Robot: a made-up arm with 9 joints.
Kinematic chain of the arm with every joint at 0, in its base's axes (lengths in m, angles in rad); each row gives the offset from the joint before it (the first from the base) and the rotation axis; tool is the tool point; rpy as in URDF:
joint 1: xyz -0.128 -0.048 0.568 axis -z
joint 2: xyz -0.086 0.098 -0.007 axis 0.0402 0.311 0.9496
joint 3: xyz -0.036 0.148 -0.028 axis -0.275 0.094 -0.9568
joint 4: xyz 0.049 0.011 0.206 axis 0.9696 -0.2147 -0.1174
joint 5: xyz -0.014 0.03 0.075 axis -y
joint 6: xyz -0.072 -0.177 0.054 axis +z
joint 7: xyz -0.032 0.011 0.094 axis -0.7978 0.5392 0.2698
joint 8: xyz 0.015 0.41 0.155 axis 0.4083 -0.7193 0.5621
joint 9: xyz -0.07 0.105 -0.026 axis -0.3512 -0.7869 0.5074
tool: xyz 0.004 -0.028 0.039 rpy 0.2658 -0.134 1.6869
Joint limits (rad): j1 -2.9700..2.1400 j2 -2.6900..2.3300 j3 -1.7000..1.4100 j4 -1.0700..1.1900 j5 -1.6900..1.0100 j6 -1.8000..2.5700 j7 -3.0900..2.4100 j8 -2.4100..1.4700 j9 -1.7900..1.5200
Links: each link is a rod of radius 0.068 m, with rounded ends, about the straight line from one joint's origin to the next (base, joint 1, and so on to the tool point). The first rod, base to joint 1, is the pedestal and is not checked.
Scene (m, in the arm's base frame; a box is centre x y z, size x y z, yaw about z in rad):
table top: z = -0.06
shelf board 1: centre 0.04 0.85 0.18 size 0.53 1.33 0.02 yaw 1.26
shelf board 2: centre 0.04 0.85 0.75 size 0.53 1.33 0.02 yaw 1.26
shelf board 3: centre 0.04 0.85 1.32 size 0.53 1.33 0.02 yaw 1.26
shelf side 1: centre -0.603 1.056 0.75 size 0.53 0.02 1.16 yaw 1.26
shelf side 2: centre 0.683 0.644 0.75 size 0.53 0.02 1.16 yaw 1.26
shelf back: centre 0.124 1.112 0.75 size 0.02 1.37 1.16 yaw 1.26
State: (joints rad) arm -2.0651 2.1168 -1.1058 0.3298 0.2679 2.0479 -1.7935 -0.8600 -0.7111
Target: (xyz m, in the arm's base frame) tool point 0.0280 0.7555 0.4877
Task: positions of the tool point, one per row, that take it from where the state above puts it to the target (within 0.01 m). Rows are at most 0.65 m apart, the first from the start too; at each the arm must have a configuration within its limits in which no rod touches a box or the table.
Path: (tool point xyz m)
1: -0.8523 0.2344 0.5899
2: -0.4291 0.5547 0.5353
3: 0.0845 0.4878 0.5310
4: 0.3752 0.0786 0.5568
5: 0.2583 -0.4026 0.5854
6: -0.1887 -0.6307 0.5935
7: -0.7108 -0.4305 0.6497
8: -0.8980 0.1369 0.6204
9: -0.5757 0.6583 0.5486
10: 0.0280 0.7555 0.4877

